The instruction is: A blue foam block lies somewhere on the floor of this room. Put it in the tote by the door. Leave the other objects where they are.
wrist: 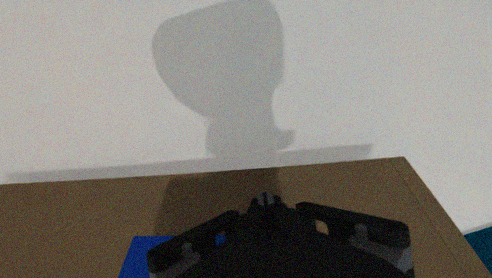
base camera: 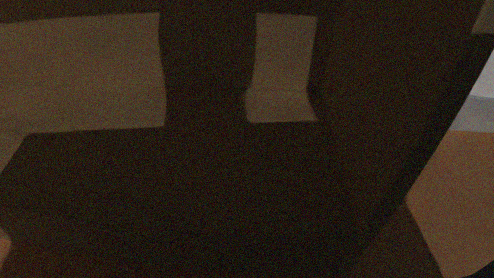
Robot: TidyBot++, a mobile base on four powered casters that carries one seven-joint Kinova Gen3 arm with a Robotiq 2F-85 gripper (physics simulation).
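Places are measured from the arm's base along level axes (x back, y left, z down), in centimetres.
Pixels of known places: gripper, fingertip midpoint: point(wrist: 265, 201).
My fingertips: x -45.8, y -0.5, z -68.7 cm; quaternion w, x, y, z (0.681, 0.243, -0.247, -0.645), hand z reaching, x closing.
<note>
For each thing: its top centre in the pictures, then the offset to it from my fingertips. "pt": a spot on its surface instead. Level surfaces: height alone.
- brown wooden-looking surface at its surface level: dz +2.3 cm
- plain blue object at a spot on its surface: point(wrist: 134, 257) pt dx +3.7, dy +11.4, dz -2.2 cm
- teal patch at a spot on its surface: point(wrist: 483, 247) pt dx +7.8, dy -84.5, dz +72.5 cm
- dark brown face at a spot on its surface: point(base camera: 210, 180) pt dx +15.6, dy +2.3, dz +98.3 cm
- orange-brown floor at its surface level: dz +108.3 cm
My gripper point(wrist: 265, 201) is shut and empty at the bottom middle of the wrist view, over a brown wooden-looking surface point(wrist: 75, 212). A plain blue object point(wrist: 134, 257) shows at the lower left of the wrist view, on that surface. It is left of the closed fingertips and partly hidden behind the gripper's left linkage. The lower edge of the frame cuts it off. Its full shape does not show. The tote and the door do not show in either view.
A pale wall point(wrist: 390, 80) rises behind the brown surface, with the arm's shadow on it. A teal patch point(wrist: 483, 247) shows at the lower right. In the base view, a dark brown face point(base camera: 210, 180) stands very close, with orange-brown floor point(base camera: 460, 195) at the right.
</note>
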